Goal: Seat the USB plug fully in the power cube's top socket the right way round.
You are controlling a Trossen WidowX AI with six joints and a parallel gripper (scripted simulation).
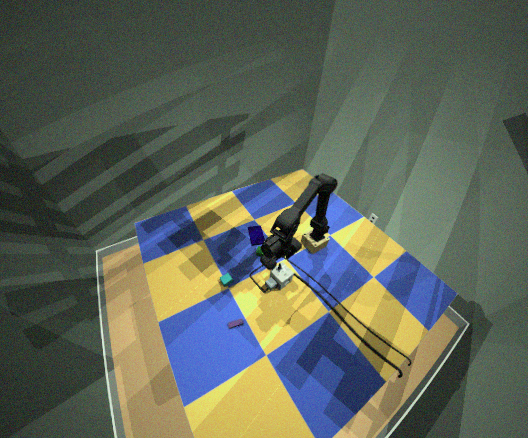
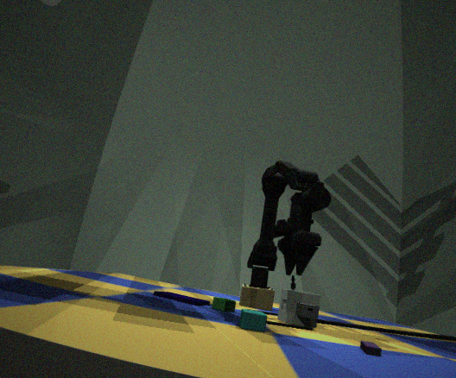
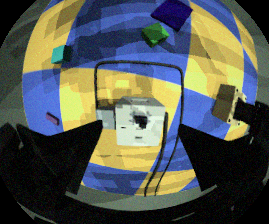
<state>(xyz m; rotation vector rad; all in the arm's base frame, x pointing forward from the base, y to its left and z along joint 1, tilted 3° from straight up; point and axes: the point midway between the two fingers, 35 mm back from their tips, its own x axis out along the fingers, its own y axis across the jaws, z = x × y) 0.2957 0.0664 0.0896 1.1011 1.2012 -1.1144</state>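
The small dark USB plug lies 20 mm below my gripper tip. The rest, counted from my gripper tip: teal block: 220 mm ahead, 100 mm to the right, 100 mm below; then dark purple slab: 40 mm behind, 270 mm to the right, 110 mm below; then green block: 160 mm to the right, 100 mm below.
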